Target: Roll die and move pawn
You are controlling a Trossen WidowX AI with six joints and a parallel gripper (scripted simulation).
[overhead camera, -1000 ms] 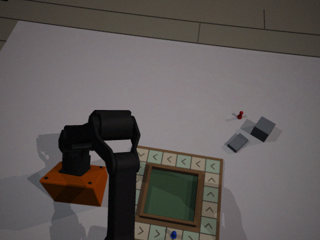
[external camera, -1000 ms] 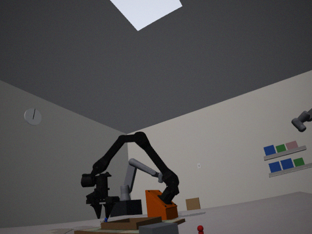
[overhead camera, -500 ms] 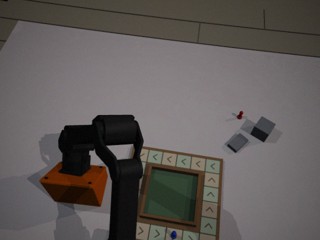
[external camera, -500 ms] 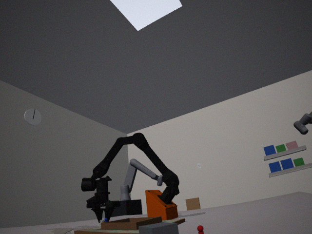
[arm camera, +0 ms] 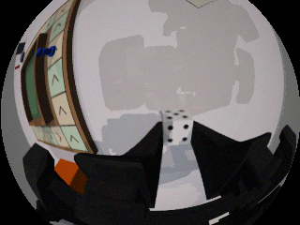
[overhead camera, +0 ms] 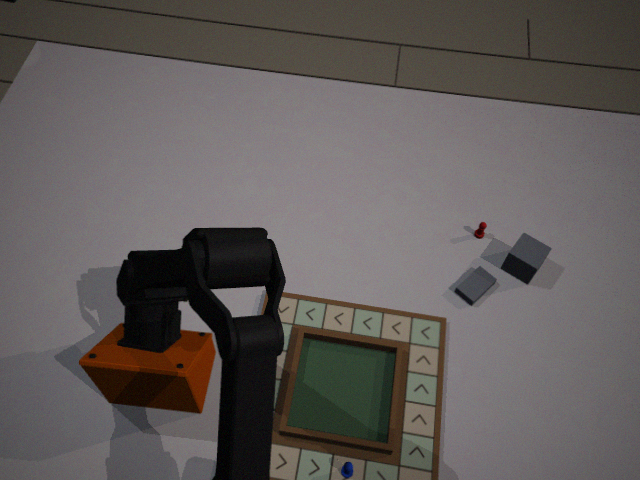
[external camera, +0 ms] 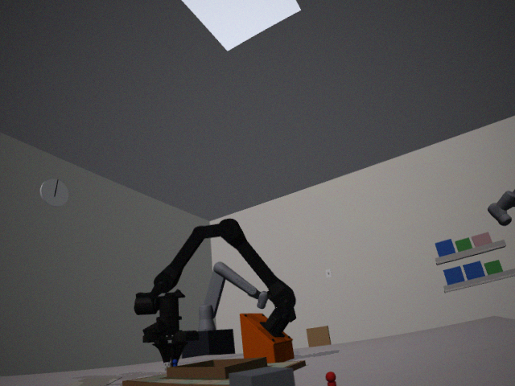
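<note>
The blue pawn is 150 mm to the left of my gripper tip, 110 mm ahead of it and 20 mm above it. The rest, counted from my gripper tip: green dice tray: 260 mm to the left, 80 mm ahead, 10 mm below; beige card: 220 mm ahead, 20 mm to the right, 10 mm below; white die: right at my gripper tip.
</note>
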